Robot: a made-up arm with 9 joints.
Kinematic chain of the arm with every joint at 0, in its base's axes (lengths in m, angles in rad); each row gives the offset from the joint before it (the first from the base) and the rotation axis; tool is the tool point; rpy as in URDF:
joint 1: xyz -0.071 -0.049 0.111 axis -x
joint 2: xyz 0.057 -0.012 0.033 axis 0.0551 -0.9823 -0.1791
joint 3: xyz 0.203 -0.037 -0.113 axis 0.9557 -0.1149 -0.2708
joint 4: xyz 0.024 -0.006 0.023 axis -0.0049 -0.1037 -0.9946
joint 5: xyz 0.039 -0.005 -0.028 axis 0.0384 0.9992 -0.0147
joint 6: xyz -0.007 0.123 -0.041 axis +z
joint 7: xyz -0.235 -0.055 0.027 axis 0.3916 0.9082 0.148
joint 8: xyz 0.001 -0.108 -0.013 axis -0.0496 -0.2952 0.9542
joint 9: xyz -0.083 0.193 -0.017 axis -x
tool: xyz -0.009 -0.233 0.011 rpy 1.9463 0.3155 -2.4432
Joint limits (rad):
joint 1: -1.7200..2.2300
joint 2: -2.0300..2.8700
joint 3: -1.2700..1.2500
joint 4: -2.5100..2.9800
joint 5: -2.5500..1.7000
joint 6: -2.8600..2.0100
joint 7: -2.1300..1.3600
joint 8: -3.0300..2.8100
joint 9: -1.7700..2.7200
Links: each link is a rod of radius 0.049 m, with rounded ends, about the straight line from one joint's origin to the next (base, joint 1, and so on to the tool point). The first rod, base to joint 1, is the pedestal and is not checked.
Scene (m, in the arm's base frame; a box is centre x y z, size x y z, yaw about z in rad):
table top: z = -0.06
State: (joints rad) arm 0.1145 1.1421 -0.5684 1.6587 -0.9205 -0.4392 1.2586 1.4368 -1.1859
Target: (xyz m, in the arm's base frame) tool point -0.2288 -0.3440 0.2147
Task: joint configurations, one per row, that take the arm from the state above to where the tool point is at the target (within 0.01 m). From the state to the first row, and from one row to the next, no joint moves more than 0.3 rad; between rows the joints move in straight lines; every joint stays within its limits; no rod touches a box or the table.
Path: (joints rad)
1: 0.1100 1.2352 -0.7438 1.7287 -1.1775 -0.2370 1.1180 1.4773 -1.1043
2: 0.1055 1.3283 -0.9192 1.7986 -1.4345 -0.0349 0.9774 1.5177 -1.0227
3: 0.1011 1.4214 -1.0946 1.8686 -1.6915 0.1673 0.8368 1.5582 -0.9411
4: 0.0966 1.5145 -1.2700 1.9385 -1.9485 0.3694 0.6962 1.5987 -0.8595

